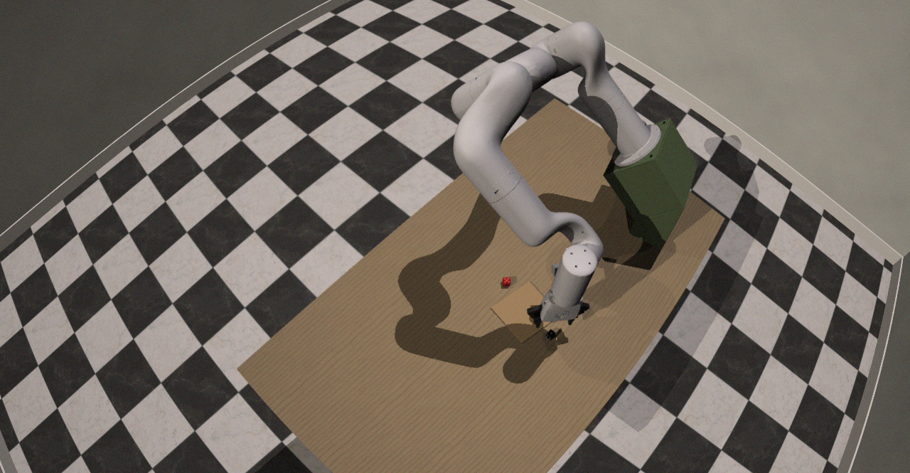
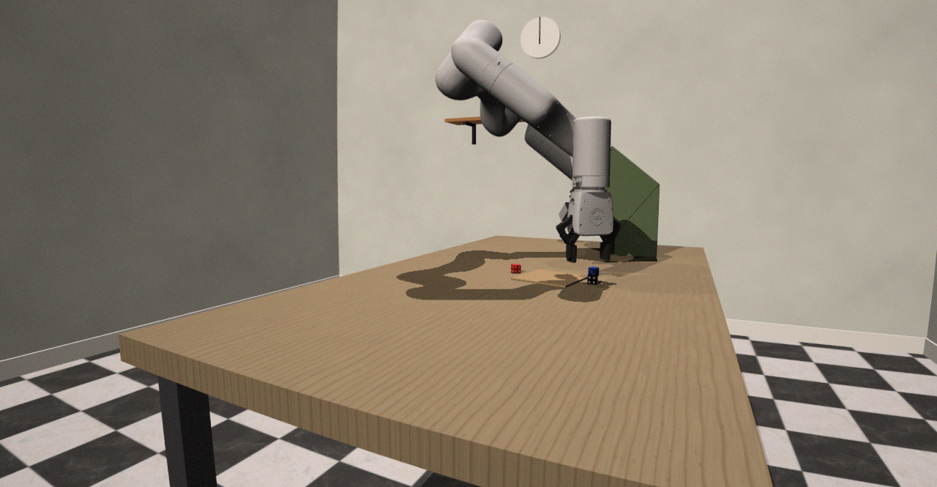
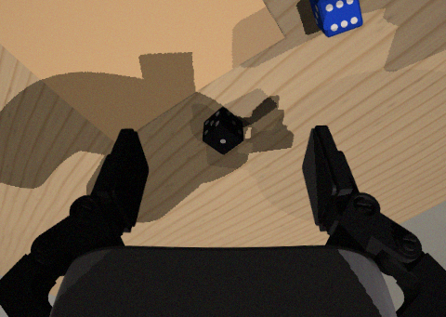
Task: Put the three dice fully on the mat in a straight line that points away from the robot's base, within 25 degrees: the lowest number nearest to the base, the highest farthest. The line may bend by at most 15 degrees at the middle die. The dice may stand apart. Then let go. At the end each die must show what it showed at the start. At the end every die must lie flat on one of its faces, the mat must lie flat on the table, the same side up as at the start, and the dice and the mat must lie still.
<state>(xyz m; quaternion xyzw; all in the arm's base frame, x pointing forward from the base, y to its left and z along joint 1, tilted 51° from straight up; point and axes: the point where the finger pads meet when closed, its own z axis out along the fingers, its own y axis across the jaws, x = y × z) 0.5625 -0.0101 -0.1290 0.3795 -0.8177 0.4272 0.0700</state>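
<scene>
The black die is 50 mm below my hand, 20 mm ahead of it and 10 mm to the left of it. Round my hand: tan mat (90 mm to the right, 60 mm below); red die (190 mm to the right, 50 mm below, 30 mm behind); blue die (80 mm behind, 50 mm below).
</scene>
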